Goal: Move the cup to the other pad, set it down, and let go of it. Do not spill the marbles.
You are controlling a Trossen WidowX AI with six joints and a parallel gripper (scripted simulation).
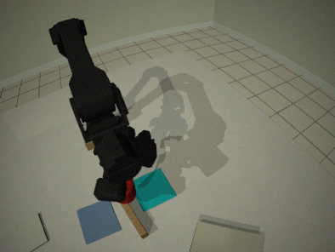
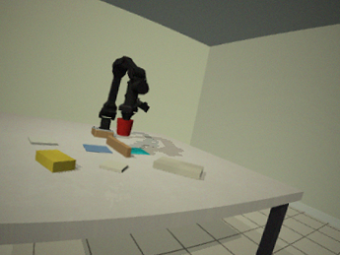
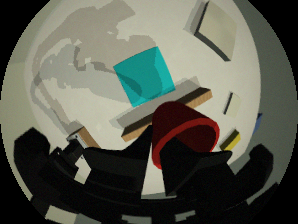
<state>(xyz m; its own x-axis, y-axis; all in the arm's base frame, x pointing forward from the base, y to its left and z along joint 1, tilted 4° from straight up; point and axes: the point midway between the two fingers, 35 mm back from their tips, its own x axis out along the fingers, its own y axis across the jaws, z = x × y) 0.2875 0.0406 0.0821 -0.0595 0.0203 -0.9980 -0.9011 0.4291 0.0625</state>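
Right now the teal pad is 10 mm ahead of my gripper tip, 60 mm to the left of it and 120 mm below it. Round my gripper tip: small pale block (270 mm ahead, 100 mm to the right, 100 mm below); wooden bar (20 mm ahead, 30 mm to the right, 100 mm below); red cup (30 mm ahead, 20 mm to the right).
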